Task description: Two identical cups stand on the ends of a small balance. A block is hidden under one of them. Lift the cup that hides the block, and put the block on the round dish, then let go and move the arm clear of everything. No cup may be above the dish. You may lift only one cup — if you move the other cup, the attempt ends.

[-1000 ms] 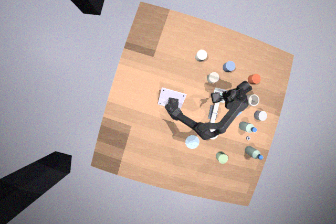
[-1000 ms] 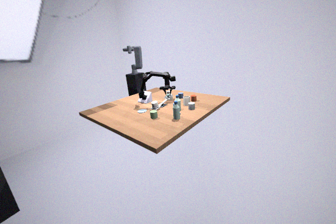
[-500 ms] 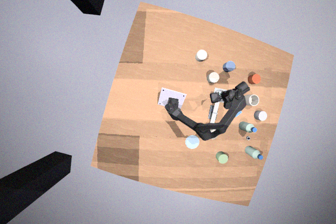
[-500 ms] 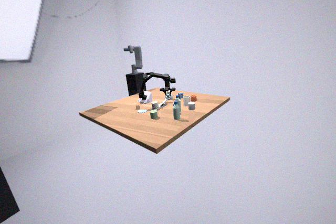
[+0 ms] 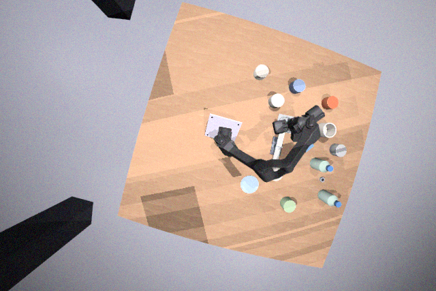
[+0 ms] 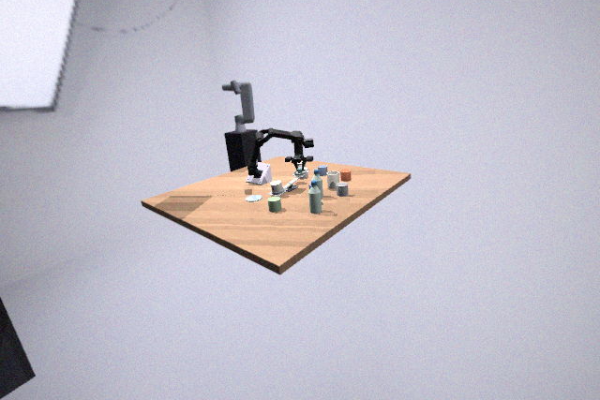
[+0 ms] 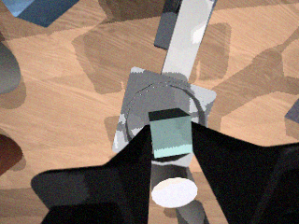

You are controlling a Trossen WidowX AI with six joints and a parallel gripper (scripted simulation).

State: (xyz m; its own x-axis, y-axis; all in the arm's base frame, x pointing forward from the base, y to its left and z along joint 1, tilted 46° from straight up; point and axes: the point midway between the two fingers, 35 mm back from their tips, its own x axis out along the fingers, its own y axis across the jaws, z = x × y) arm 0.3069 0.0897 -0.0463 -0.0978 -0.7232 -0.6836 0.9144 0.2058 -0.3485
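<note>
My gripper tip is now 11 cm past the round light-blue dish, 36 cm to the left of it and 8 cm above it. The rest, counted from my gripper tip: blue block: 17 cm ahead, 9 cm to the right, 7 cm below; balance beam: 12 cm to the right, 5 cm below; blue cylinder: 5 cm ahead, 24 cm to the left, 5 cm below.
</note>
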